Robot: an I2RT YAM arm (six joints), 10 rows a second.
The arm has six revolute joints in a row. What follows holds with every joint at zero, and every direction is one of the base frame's.
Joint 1 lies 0.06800 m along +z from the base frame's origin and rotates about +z.
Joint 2 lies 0.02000 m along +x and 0.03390 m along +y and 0.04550 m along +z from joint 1 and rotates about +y.
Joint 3 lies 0.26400 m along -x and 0.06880 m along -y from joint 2 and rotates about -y.
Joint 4 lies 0.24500 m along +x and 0.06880 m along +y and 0.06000 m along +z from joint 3 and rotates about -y.
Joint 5 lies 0.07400 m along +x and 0.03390 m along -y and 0.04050 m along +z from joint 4 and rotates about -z.
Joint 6 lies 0.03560 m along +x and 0.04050 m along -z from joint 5 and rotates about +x.
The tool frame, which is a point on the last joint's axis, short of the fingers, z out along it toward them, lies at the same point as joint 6; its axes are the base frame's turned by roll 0.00, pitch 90.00 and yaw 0.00 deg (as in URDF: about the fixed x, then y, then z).
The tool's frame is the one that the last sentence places.
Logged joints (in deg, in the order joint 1, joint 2, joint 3, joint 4, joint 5, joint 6), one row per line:
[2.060, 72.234, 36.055, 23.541, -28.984, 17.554]
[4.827, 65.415, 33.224, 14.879, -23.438, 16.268]
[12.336, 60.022, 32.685, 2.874, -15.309, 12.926]
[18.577, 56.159, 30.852, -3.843, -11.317, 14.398]
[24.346, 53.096, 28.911, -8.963, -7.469, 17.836]
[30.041, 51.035, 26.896, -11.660, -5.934, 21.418]
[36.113, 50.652, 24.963, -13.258, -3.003, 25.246]
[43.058, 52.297, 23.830, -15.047, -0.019, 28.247]
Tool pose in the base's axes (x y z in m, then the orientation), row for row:
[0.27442, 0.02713, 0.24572, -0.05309, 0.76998, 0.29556, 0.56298]
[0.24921, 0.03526, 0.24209, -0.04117, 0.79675, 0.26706, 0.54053]
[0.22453, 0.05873, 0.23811, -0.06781, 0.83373, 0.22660, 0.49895]
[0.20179, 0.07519, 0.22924, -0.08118, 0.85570, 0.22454, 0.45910]
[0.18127, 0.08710, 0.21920, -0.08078, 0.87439, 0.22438, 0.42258]
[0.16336, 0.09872, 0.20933, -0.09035, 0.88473, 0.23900, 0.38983]
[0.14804, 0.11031, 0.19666, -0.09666, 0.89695, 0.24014, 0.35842]
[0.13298, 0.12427, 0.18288, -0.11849, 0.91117, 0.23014, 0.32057]
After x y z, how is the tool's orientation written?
As a quaternion, x y z w.
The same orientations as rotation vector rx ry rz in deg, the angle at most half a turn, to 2 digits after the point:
[-7.16, 103.86, 39.87]
[-5.61, 108.49, 36.36]
[-9.40, 115.58, 31.41]
[-11.45, 120.73, 31.68]
[-11.59, 125.42, 32.19]
[-13.16, 128.85, 34.81]
[-14.29, 132.58, 35.50]
[-17.84, 137.18, 34.65]

